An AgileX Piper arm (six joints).
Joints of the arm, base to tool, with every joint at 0 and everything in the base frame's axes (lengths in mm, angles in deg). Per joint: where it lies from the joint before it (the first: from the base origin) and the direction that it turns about. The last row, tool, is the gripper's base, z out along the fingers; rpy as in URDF.
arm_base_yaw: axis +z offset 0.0 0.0 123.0
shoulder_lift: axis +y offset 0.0 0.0 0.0
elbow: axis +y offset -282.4 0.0 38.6
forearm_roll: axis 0.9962 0 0.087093 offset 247.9 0.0 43.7
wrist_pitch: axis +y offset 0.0 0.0 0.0
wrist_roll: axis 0.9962 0 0.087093 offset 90.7 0.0 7.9
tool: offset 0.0 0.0 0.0 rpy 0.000 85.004 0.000
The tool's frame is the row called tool.
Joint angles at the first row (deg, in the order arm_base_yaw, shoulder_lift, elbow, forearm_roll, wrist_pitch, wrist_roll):
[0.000, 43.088, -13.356, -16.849, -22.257, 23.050]
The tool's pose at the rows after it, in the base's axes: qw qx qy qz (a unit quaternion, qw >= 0); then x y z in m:
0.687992 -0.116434 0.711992 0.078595 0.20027 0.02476 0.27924
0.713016 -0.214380 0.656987 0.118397 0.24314 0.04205 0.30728
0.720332 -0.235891 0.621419 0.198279 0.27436 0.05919 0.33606
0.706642 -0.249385 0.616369 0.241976 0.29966 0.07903 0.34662
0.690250 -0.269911 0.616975 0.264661 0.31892 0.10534 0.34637
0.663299 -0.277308 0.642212 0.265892 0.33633 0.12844 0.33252
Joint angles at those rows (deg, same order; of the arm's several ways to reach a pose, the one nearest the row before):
[-0.001, 57.623, -24.423, -33.052, -29.933, 25.984]
[0.024, 67.951, -35.531, -45.814, -39.997, 30.935]
[1.658, 74.718, -46.165, -52.379, -45.281, 41.576]
[4.892, 80.387, -53.820, -55.411, -45.223, 47.298]
[9.310, 85.408, -59.345, -56.632, -43.540, 48.861]
[13.206, 90.120, -62.855, -57.222, -39.050, 49.589]

